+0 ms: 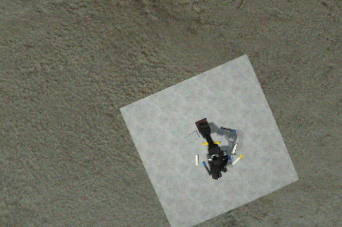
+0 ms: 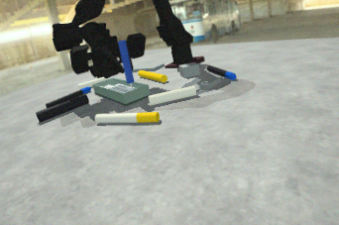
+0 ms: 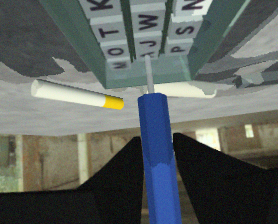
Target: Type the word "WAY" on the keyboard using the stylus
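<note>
My gripper tip is 100 mm to the right of the white-and-yellow pen, 70 mm short of it and 60 mm above it. Round my gripper tip: blue stylus 10 mm below; then stylus tip 50 mm below; then yellow cylinder 130 mm behind, 110 mm to the right, 60 mm below.
</note>
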